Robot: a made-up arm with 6 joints.
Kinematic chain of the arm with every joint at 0, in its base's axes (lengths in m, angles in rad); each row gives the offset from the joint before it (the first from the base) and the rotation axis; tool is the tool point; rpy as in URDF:
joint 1: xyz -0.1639 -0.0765 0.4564 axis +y
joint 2: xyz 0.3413 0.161 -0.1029 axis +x
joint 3: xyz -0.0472 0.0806 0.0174 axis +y
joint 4: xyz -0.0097 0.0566 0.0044 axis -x
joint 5: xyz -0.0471 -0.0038 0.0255 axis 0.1 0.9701 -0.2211
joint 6: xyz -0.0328 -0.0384 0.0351 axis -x
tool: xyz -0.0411 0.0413 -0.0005 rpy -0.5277 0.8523 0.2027
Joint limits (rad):
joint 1: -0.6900..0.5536
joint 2: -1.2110..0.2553
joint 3: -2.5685..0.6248
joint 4: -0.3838..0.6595
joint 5: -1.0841..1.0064
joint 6: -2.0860..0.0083
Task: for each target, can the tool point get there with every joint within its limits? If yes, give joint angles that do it. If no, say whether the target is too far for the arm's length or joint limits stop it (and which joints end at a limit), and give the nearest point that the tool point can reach.
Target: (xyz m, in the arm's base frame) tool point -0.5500 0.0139 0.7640
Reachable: no: joint limits stop it (at a limit: joint 1, joint 2, joint 6) | nearest point -0.0700 0.1623 0.6451 | short by 0.516 m
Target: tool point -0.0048 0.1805 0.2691
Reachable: yes | joints -0.1279 -1.0565 -0.6564 0.1325 0.1935 -0.8831
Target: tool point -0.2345 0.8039 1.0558
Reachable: no: too far | nearest point 0.0179 0.2793 0.6872 | short by 0.689 m
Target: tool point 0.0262 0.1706 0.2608
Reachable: yes | joints 0.0631 0.1056 -1.8881 -0.2834 0.6956 -1.1774
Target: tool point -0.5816 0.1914 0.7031
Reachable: no: joint limits stop it (at a limit: joint 1, joint 2, joint 4) | nearest point -0.0787 0.1924 0.6269 | short by 0.509 m
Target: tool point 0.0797 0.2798 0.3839
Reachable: yes | joints -0.4051 -1.0378 0.3066 0.2439 0.0039 -0.5351
